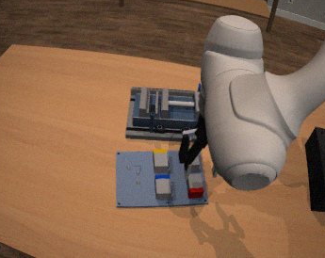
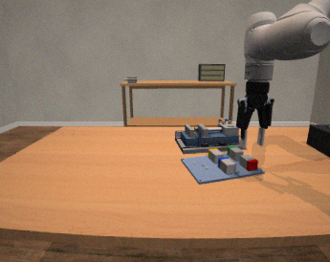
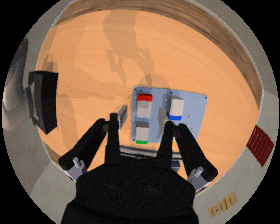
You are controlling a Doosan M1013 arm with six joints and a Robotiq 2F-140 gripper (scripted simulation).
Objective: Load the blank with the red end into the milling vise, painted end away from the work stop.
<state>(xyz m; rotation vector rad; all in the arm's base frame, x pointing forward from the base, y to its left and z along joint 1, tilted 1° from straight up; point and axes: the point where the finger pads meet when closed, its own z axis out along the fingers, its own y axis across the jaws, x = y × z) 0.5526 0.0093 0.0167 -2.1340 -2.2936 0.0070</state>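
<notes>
Now: the blue-ended blank 10 cm below my hand and 9 cm ahead of it. Also, from my hand: green-ended blank: 10 cm below, 9 cm to the right, 1 cm ahead; yellow-ended blank: 10 cm below, 10 cm ahead, 9 cm to the right; hose block: 27 cm to the right, 4 cm below, 4 cm behind.
</notes>
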